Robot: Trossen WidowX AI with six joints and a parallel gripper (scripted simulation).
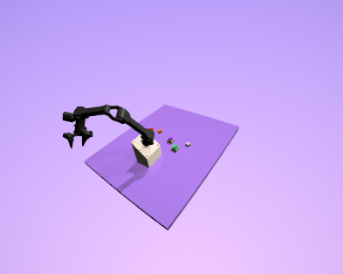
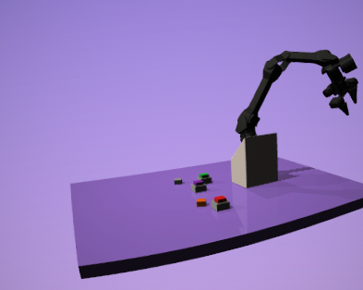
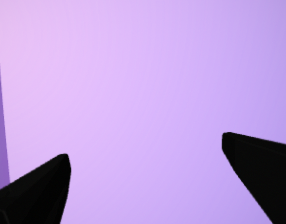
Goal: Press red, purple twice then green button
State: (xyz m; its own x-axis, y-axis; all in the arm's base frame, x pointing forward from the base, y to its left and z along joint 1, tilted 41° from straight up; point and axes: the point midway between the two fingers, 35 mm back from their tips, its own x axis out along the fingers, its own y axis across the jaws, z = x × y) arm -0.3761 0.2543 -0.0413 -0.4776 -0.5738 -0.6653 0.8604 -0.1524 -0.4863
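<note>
The red button lies 63 cm ahead of my gripper tip, 1 cm to the right of it and 26 cm below it. From my gripper tip the other things lie so: green button: 56 cm ahead, 34 cm to the right, 26 cm below; orange block: 68 cm ahead, 7 cm to the right, 28 cm below; purple button: 62 cm ahead, 25 cm to the right, 26 cm below.
</note>
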